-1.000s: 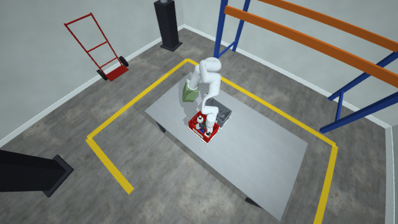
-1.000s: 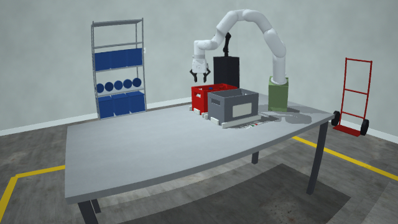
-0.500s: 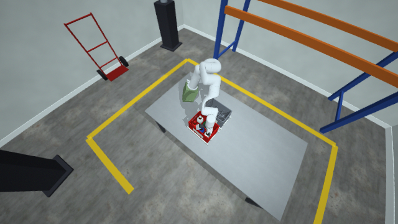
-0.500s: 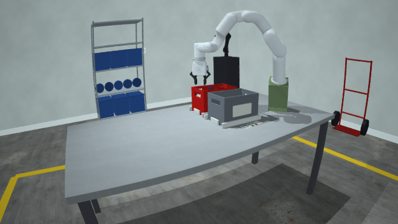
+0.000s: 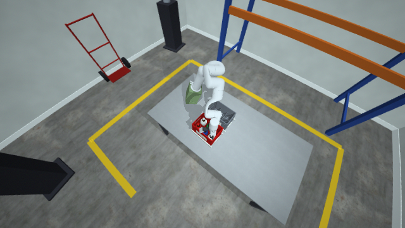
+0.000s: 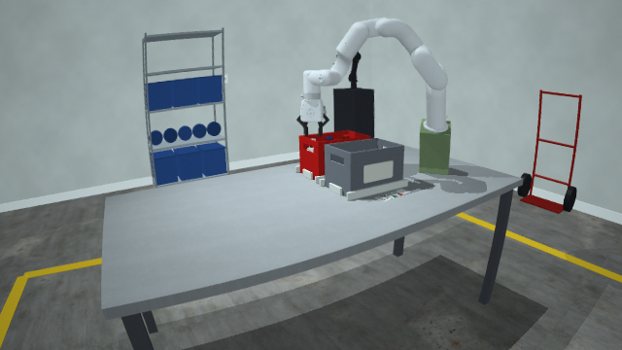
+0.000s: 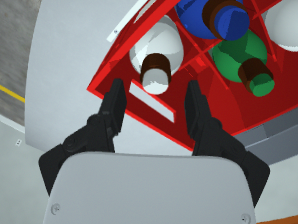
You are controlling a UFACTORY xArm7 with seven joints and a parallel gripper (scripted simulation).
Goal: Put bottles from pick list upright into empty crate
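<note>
Now: hand 11 cm above the white-label bottle. Also, from my hand: red crate 11 cm below, 8 cm behind, 6 cm to the left; green-labelled bottle 11 cm below, 10 cm to the left, 6 cm behind; blue-capped bottle 11 cm below, 8 cm behind, 2 cm to the left.
</note>
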